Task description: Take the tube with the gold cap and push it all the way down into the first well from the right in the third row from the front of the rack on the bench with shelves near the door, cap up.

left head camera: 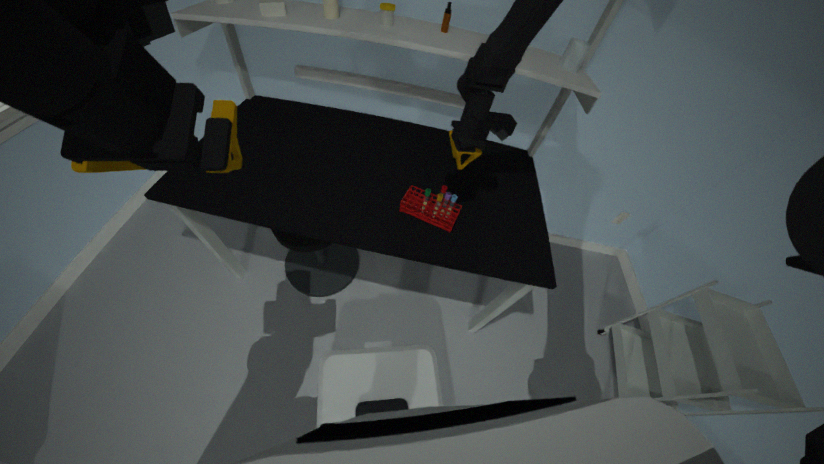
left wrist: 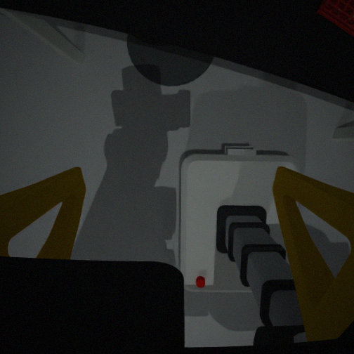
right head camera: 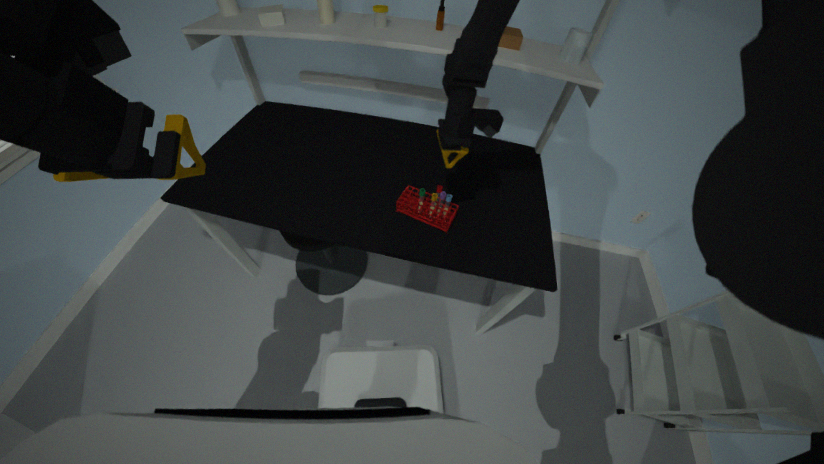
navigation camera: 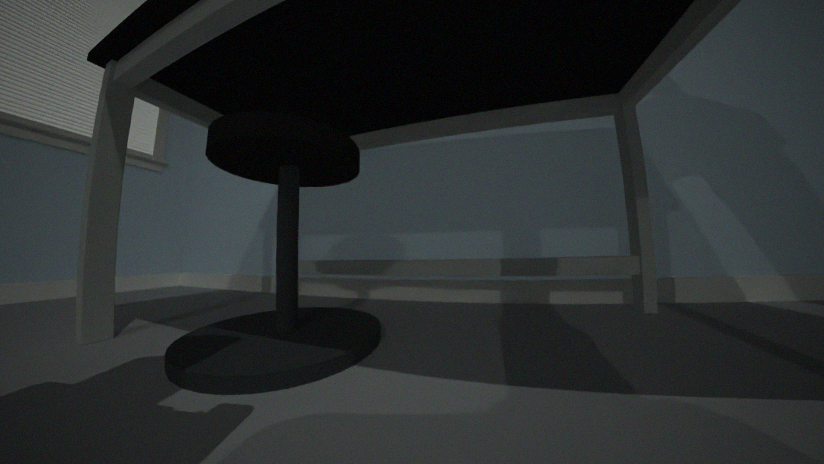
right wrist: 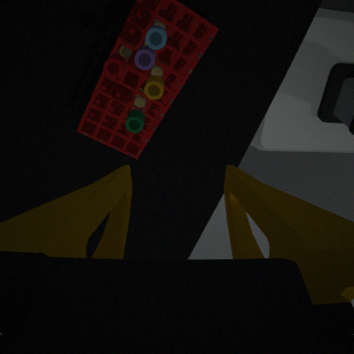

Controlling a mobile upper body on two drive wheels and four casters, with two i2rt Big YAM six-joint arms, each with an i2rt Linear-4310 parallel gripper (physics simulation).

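Places are measured from the left arm's base along level axes (x ahead, y left, z up), in millimetres.
Where they show: left gripper, between the fingertips: (left head camera: pixel 198 162) (right head camera: pixel 169 170); right gripper, between the fingertips: (left head camera: pixel 457 163) (right head camera: pixel 446 162).
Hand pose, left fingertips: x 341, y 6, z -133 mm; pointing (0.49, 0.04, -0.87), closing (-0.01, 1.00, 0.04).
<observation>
Each offset is from my left fingertips to the top centre of the thing. "spot": to the spot under its first point. Level surfaces: height alone.
The gold-capped tube @(dx +316, dy -428, dz -396 mm) (left head camera: pixel 439 197) (right head camera: pixel 434 197) (right wrist: pixel 154 90) stands cap up in the red rack @(spot: dx +344, dy -333, dz -485 mm) (left head camera: pixel 407 206) (right head camera: pixel 403 207) (right wrist: pixel 134 154), between the green-capped tube @(dx +338, dy -391, dz -396 mm) (left head camera: pixel 427 192) (right head camera: pixel 422 192) (right wrist: pixel 134 124) and the purple-capped tube @(spot: dx +315, dy -456, dz -399 mm) (left head camera: pixel 448 196) (right head camera: pixel 443 195) (right wrist: pixel 145 59). The rack stands on the black bench @(dz -515 mm) (left head camera: pixel 322 167) (right head camera: pixel 322 167). My right gripper (right wrist: pixel 177 175) is partly open with nothing between its fingers; it hangs above the bench behind the rack. My left gripper (left wrist: pixel 178 177) is open and empty, left of the rack and high up. A corner of the rack shows in the left wrist view (left wrist: pixel 342 12).
A red-capped tube @(spot: dx +346, dy -448, dz -398 mm) (left head camera: pixel 444 189) (right wrist: pixel 114 66) and a light-blue-capped tube @(spot: dx +306, dy -475, dz -397 mm) (left head camera: pixel 454 198) (right wrist: pixel 156 38) also stand in the rack. A shelf @(spot: dx +684, dy -159, dz -62 mm) (left head camera: pixel 357 34) (right head camera: pixel 345 34) with bottles runs behind the bench. A stool @(spot: dx +446, dy +47, dz -844 mm) (navigation camera: pixel 282 149) stands partly under the bench. A white step ladder (left head camera: pixel 663 345) stands at right.
</observation>
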